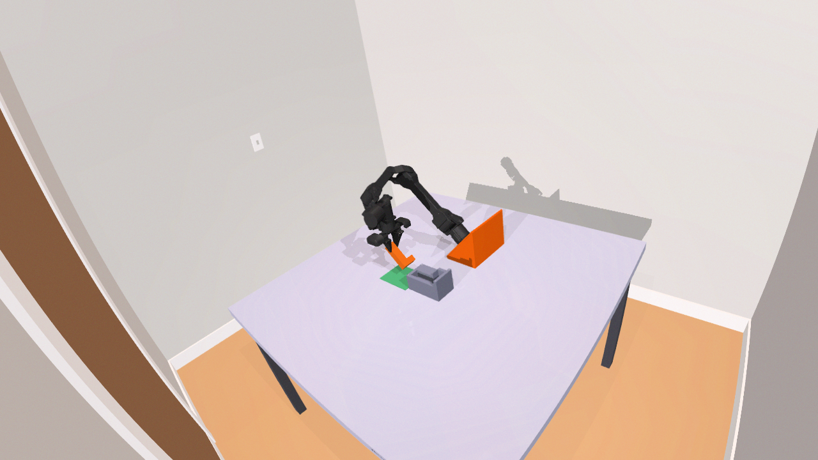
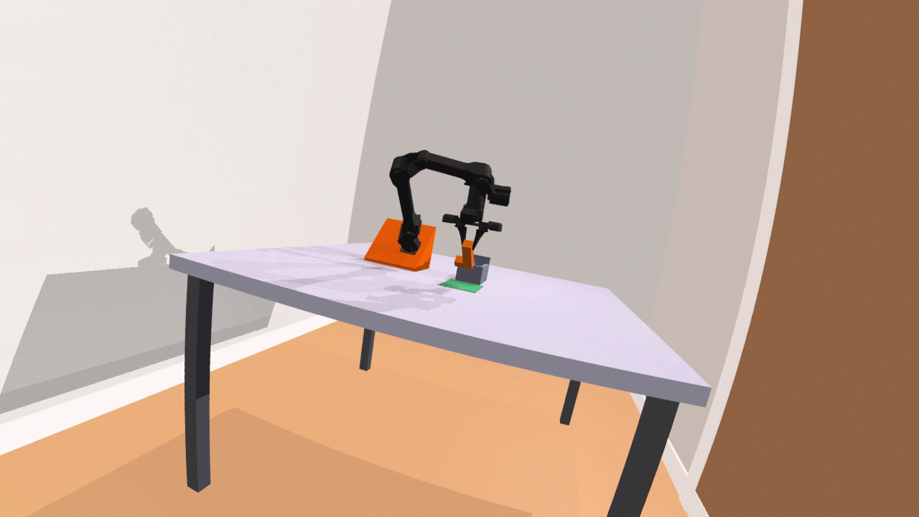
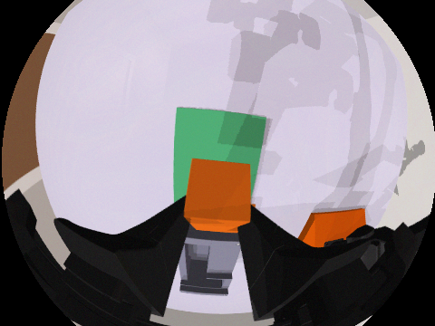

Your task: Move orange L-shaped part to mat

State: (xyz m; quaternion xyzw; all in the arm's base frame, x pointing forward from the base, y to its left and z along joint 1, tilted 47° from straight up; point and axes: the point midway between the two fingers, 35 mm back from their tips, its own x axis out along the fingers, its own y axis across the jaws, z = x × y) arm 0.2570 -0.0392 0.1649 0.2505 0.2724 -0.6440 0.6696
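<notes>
My gripper tip is now 14 cm above the green mat and 2 cm to the right of it. From my gripper tip the other things lie so: orange L-shaped part 3 cm to the left, 3 cm below, 2 cm behind.
</notes>
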